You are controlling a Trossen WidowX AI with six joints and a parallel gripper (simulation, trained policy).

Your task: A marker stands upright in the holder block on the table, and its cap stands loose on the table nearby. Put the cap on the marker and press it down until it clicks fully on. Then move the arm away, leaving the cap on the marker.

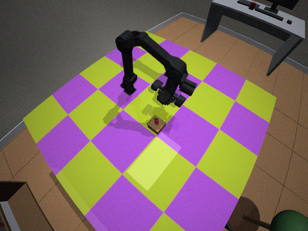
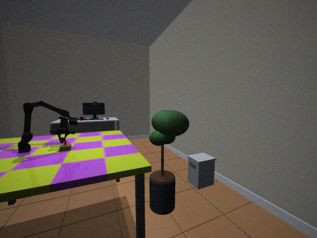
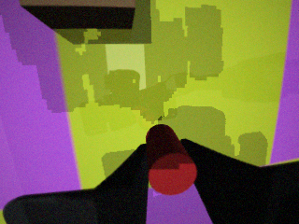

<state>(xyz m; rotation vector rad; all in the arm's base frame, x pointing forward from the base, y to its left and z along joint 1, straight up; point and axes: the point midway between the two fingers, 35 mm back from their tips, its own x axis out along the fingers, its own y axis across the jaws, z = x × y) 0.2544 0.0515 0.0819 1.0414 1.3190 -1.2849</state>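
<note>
The brown holder block lies 50 mm ahead of my gripper tip, 140 mm to the right of it and 30 mm below it. From my gripper tip the other things lie so: red cap (10 mm above).
</note>
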